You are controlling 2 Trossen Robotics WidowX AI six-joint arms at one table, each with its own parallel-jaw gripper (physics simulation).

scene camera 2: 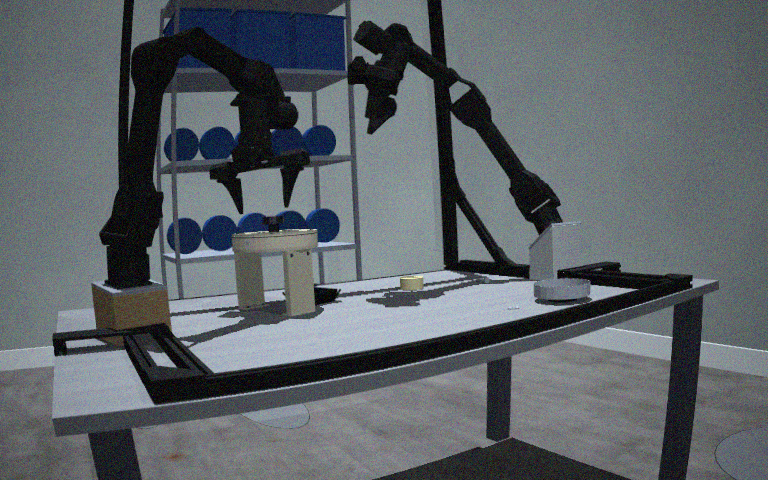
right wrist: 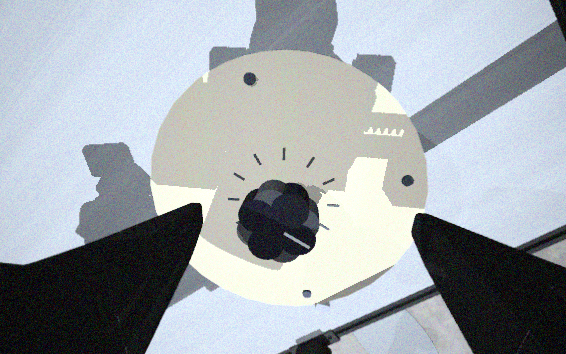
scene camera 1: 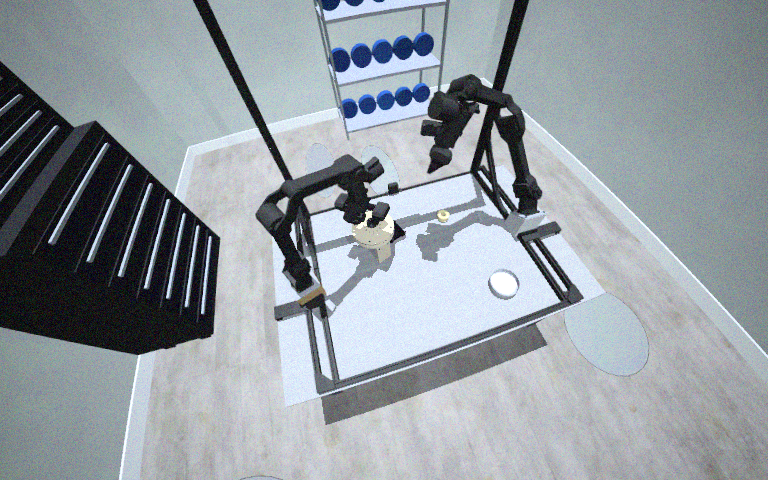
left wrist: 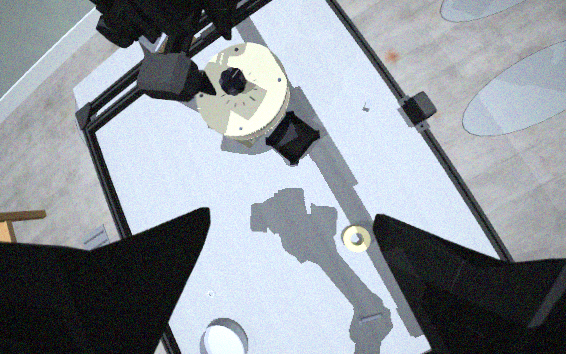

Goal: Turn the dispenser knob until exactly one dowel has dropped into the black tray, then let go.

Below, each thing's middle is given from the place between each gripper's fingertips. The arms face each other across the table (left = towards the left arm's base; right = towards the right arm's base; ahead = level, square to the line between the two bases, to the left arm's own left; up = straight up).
Right now the dispenser knob (right wrist: 278, 221) is 40 mm below my right hand and 20 mm to the left of it. From my right hand the other things lie so: cream round dispenser (scene camera 2: 297, 239): 40 mm below, 20 mm to the left.
I see the dispenser knob 2 cm ahead of my left hand, 22 cm to the right of it and 20 cm below it. Round my left hand: cream round dispenser (2 cm ahead, 22 cm to the right, 20 cm below).
